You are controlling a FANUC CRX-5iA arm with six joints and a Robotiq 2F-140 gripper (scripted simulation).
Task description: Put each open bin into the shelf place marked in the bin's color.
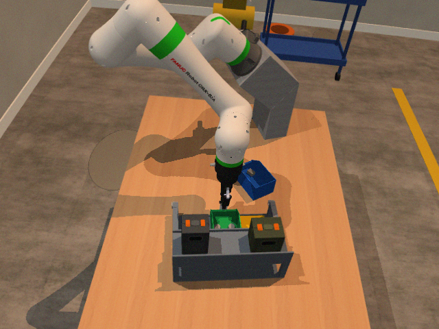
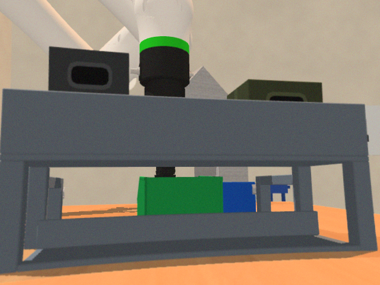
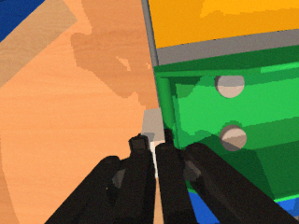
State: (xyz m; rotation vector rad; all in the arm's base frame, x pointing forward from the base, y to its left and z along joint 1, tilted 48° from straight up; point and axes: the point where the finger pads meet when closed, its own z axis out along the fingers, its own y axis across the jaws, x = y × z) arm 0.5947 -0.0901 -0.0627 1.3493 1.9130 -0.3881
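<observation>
Right now my hand is 9 cm short of the green bin and 2 cm to the right of it. Round my hand: black box 21 cm ahead, 8 cm to the right, 11 cm above; then olive box 18 cm ahead, 15 cm to the left, 10 cm above; then blue bin 19 cm behind, 11 cm to the left, 1 cm below.
</observation>
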